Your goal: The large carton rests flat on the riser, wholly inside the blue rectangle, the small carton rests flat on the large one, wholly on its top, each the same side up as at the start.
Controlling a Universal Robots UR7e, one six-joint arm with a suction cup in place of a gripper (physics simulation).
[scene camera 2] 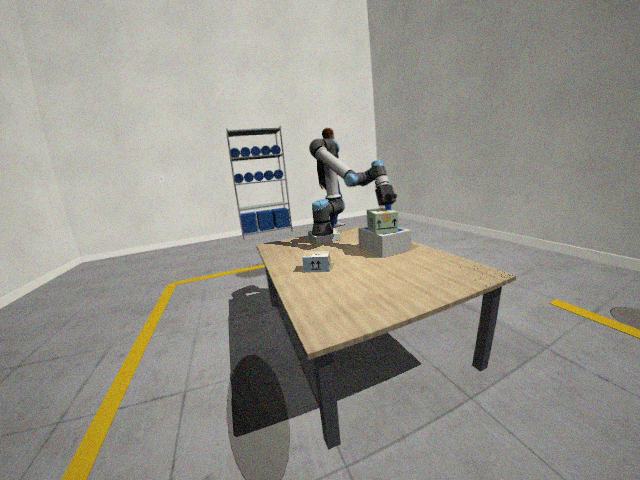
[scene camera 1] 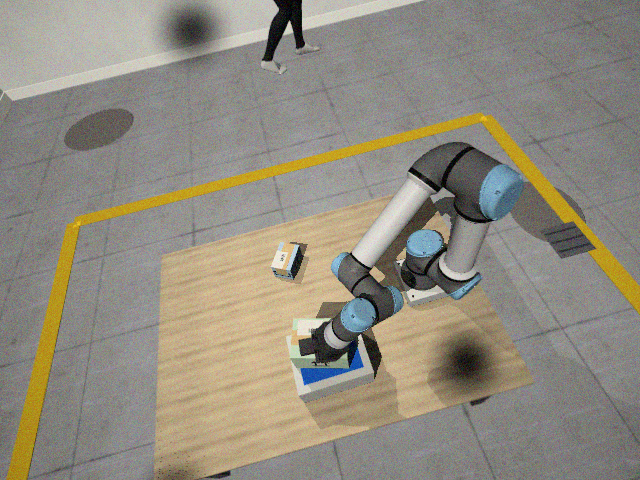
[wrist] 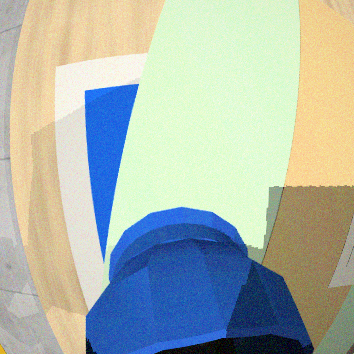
My suction cup point(wrist: 180, 273) is stuck to a large carton point(scene camera 1: 302, 328), which still rests on a riser point(scene camera 1: 312, 383). A small carton point(scene camera 1: 286, 261) rests on the table.
The large carton also shows in scene camera 2 point(scene camera 2: 380, 221) and in the wrist view point(wrist: 236, 114). The riser is seen too in scene camera 2 point(scene camera 2: 383, 245) and in the wrist view point(wrist: 93, 99). The wrist view misses the small carton: it is out of frame.
